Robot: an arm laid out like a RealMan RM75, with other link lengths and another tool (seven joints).
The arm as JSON. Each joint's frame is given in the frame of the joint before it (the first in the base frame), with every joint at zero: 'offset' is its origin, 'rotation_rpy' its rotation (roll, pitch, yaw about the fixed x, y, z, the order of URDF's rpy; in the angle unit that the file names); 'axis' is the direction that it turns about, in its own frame. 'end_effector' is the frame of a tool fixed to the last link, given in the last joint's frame.
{
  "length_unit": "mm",
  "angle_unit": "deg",
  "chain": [
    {
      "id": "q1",
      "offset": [
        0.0,
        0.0,
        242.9
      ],
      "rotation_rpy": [
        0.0,
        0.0,
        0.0
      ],
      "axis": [
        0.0,
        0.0,
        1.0
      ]
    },
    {
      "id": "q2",
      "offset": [
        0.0,
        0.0,
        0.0
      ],
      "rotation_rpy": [
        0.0,
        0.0,
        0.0
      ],
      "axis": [
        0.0,
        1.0,
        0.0
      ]
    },
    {
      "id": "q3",
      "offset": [
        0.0,
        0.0,
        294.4
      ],
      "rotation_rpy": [
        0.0,
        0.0,
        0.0
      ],
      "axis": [
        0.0,
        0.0,
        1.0
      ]
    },
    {
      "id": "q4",
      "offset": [
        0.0,
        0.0,
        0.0
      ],
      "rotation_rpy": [
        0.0,
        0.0,
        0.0
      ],
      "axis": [
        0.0,
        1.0,
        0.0
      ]
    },
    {
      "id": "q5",
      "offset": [
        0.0,
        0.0,
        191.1
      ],
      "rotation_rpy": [
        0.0,
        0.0,
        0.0
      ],
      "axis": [
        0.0,
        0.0,
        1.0
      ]
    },
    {
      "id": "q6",
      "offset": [
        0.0,
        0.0,
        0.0
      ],
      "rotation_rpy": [
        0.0,
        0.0,
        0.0
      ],
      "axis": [
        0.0,
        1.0,
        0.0
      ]
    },
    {
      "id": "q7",
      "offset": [
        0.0,
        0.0,
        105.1
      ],
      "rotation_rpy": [
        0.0,
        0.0,
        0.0
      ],
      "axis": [
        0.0,
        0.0,
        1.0
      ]
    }
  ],
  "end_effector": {
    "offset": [
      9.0,
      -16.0,
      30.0
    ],
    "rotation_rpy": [
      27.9,
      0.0,
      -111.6
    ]
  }
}
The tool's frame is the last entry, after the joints.
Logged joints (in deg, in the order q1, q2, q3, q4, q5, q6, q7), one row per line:
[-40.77, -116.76, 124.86, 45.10, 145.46, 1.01, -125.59]
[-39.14, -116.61, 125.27, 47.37, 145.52, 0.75, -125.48]
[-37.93, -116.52, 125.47, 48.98, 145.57, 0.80, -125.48]
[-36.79, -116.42, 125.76, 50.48, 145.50, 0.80, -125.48]
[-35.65, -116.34, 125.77, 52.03, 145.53, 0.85, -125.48]
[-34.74, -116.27, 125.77, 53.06, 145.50, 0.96, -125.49]
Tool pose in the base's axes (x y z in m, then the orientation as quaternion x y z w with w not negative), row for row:
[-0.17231, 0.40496, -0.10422, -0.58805, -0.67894, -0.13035, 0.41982]
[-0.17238, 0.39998, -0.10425, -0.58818, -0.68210, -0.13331, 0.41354]
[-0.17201, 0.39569, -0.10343, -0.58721, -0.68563, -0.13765, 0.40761]
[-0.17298, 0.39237, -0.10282, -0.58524, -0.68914, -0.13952, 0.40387]
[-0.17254, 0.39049, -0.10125, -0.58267, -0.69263, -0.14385, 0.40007]
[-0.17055, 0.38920, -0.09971, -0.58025, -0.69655, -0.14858, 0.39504]
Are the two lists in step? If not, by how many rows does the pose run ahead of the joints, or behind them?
The pose runs 2 rows ahead of the joints: the pose in row i belongs to the joints in row i + 2.
